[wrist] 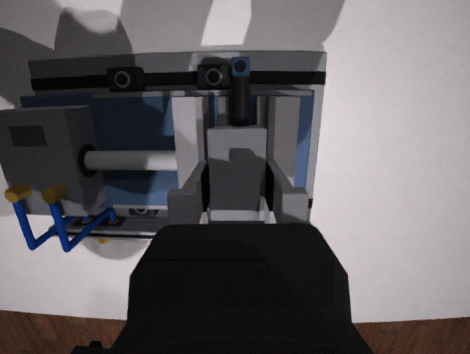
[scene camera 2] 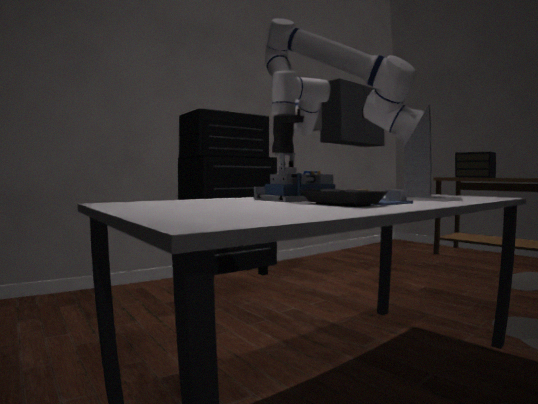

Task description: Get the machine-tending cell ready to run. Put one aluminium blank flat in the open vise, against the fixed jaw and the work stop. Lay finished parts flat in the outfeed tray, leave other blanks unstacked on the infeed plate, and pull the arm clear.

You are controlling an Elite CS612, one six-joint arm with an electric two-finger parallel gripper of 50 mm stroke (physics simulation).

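Observation:
My gripper is shut on a grey aluminium blank, pointing down over the vise. The blank lies flat between the two fingers. In the wrist view it appears between the vise's left jaw, on the screw side, and the right jaw. Its far edge appears at the end of the black work stop; contact and exact height cannot be told. In scene camera 2 the blank is too small to make out. A dark tray stands beside the vise; its contents are hidden.
A grey actuator block with blue hoses and yellow fittings is at the vise's left end. In scene camera 2, a low blue item lies right of the tray, and an upright panel stands near the arm base. All stand on the white table.

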